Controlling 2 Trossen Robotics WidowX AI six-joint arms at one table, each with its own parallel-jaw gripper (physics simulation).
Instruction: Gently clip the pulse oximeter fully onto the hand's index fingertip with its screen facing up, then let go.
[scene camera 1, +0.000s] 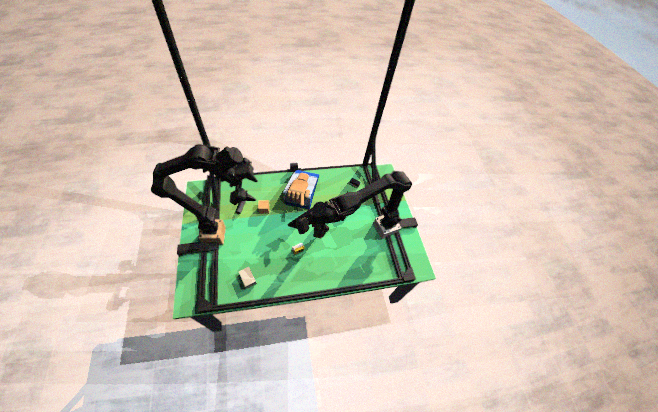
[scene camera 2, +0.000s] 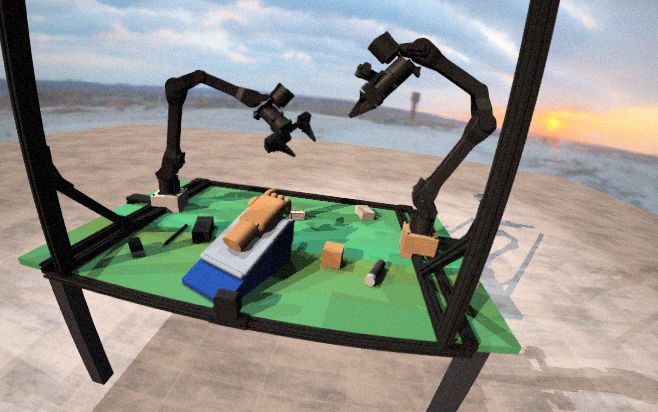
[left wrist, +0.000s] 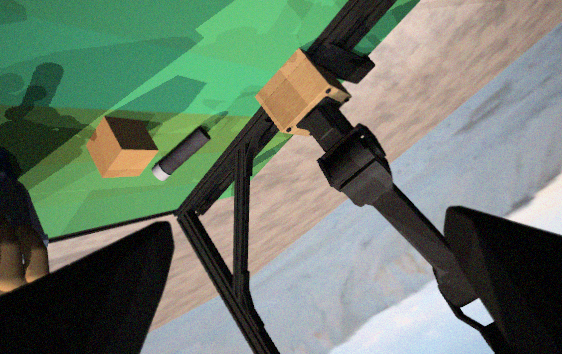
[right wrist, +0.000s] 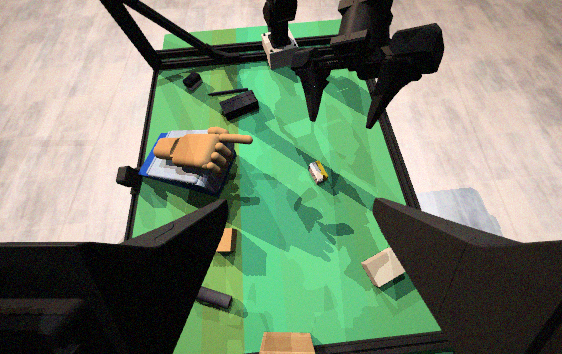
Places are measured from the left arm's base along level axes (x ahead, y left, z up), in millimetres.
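Where they show: left gripper, fingertip midpoint: (scene camera 1: 293, 221) (scene camera 2: 305, 148) (left wrist: 309, 227) (right wrist: 337, 124); right gripper, fingertip midpoint: (scene camera 1: 256, 190) (scene camera 2: 351, 116) (right wrist: 300, 205); left arm's base, link origin: (scene camera 1: 388, 222) (scene camera 2: 169, 191) (right wrist: 279, 40); right arm's base, link origin: (scene camera 1: 210, 228) (scene camera 2: 420, 230) (left wrist: 318, 113).
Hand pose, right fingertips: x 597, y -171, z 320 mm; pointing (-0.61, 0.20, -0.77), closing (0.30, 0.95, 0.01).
Things, the pixels of their centre, and the offset from my right fingertips. "*": a spot on its surface instead.
- small white-and-yellow pulse oximeter, body centre: (right wrist: 317, 172) (scene camera 2: 296, 214) (scene camera 1: 298, 248) 125 mm back, 129 mm left, 363 mm down
- blue-and-white wedge, surface spot: (scene camera 2: 210, 280) * 321 mm back, 289 mm right, 350 mm down
- orange cube, body centre: (left wrist: 122, 147) (right wrist: 223, 239) (scene camera 2: 332, 254) (scene camera 1: 263, 207) 33 mm back, 153 mm right, 354 mm down
- dark cylinder, body centre: (left wrist: 181, 154) (scene camera 2: 375, 271) (right wrist: 209, 295) 74 mm ahead, 213 mm right, 366 mm down
- cream block, body centre: (right wrist: 383, 266) (scene camera 2: 364, 212) (scene camera 1: 247, 277) 139 mm ahead, 187 mm left, 364 mm down
- black box, body centre: (scene camera 2: 203, 228) (right wrist: 239, 105) 414 mm back, 22 mm right, 361 mm down
- thin black stick, body centre: (scene camera 2: 175, 234) (right wrist: 227, 91) 494 mm back, 49 mm right, 374 mm down
- small black block, body centre: (scene camera 2: 135, 246) (right wrist: 192, 81) 565 mm back, 149 mm right, 363 mm down
The small white-and-yellow pulse oximeter (scene camera 1: 298, 248) (scene camera 2: 297, 215) (right wrist: 318, 171) lies on the green table, apart from the hand. The tan hand (scene camera 1: 299, 186) (scene camera 2: 267, 207) (right wrist: 192, 150) rests palm down on a blue-and-white wedge (scene camera 2: 210, 280) (right wrist: 148, 164); its index finger (right wrist: 237, 139) sticks out past the wedge, bare. My left gripper (scene camera 1: 306, 230) (scene camera 2: 304, 147) (left wrist: 309, 227) (right wrist: 337, 124) is open and empty, high above the table near the oximeter. My right gripper (scene camera 1: 254, 190) (scene camera 2: 351, 116) (right wrist: 300, 205) is open and empty, higher up and apart from both. Whether the oximeter's screen faces up is too small to tell.
An orange cube (scene camera 1: 263, 206) (scene camera 2: 332, 255) (left wrist: 122, 147) and a dark cylinder (scene camera 2: 375, 272) (left wrist: 181, 153) lie beside the wedge. A cream block (scene camera 1: 246, 277) (scene camera 2: 364, 212) (right wrist: 383, 267), a black box (scene camera 2: 202, 229) (right wrist: 239, 104), a thin black stick (scene camera 2: 175, 234) and a small black block (scene camera 2: 136, 247) (right wrist: 192, 81) also lie there.
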